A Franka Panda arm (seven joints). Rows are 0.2 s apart.
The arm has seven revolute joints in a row. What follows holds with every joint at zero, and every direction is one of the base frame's. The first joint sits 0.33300 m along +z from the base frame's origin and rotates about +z. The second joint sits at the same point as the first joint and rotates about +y. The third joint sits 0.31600 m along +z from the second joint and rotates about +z. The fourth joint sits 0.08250 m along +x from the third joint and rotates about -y. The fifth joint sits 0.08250 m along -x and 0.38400 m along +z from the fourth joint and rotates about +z. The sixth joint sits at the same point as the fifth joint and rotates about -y. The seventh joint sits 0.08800 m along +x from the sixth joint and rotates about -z. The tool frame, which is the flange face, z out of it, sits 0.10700 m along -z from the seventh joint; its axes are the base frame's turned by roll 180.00, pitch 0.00 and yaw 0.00 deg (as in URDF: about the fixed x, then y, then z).
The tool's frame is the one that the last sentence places.
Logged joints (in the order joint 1, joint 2, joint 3, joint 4, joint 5, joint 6, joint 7), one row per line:
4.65 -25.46 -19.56 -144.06 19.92 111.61 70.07
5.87 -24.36 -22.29 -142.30 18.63 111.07 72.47
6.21 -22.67 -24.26 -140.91 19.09 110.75 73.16
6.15 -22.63 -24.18 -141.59 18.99 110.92 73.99
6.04 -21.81 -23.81 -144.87 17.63 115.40 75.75
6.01 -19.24 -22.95 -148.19 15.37 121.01 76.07
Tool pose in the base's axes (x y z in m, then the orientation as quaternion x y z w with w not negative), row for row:
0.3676 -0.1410 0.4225 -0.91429 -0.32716 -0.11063 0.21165
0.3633 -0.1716 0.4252 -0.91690 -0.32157 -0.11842 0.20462
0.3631 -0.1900 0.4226 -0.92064 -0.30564 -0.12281 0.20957
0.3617 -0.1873 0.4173 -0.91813 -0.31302 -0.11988 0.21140
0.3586 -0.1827 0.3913 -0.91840 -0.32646 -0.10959 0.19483
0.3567 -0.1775 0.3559 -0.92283 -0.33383 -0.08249 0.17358
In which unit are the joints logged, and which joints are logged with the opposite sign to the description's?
The joints are logged in degrees. Opposite sign: joint 1, joint 7.
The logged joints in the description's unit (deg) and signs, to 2 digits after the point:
-4.65 -25.46 -19.56 -144.06 19.92 111.61 -70.07
-5.87 -24.36 -22.29 -142.30 18.63 111.07 -72.47
-6.21 -22.67 -24.26 -140.91 19.09 110.75 -73.16
-6.15 -22.63 -24.18 -141.59 18.99 110.92 -73.99
-6.04 -21.81 -23.81 -144.87 17.63 115.40 -75.75
-6.01 -19.24 -22.95 -148.19 15.37 121.01 -76.07

